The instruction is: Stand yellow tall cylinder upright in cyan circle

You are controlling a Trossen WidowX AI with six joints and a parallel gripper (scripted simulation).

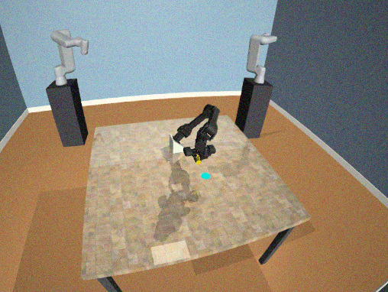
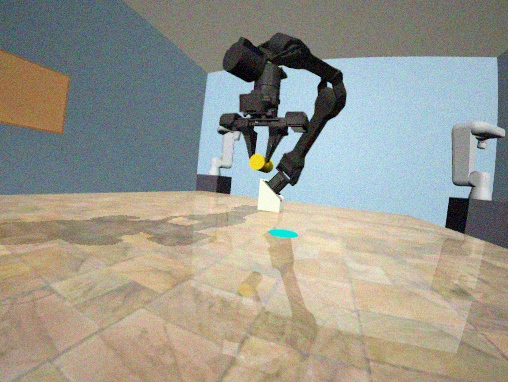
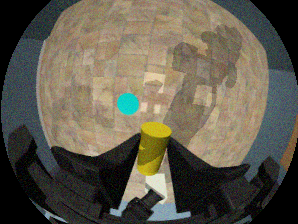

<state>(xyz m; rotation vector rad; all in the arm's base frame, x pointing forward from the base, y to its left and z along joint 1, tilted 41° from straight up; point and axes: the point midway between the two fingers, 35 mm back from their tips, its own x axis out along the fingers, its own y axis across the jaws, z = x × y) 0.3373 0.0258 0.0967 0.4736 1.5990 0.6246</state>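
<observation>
Now: gripper tip 7 cm to the right of the cyan circle and 14 cm above it. The rest, counted from my gripper tip: yellow cylinder (2 cm behind).
</observation>
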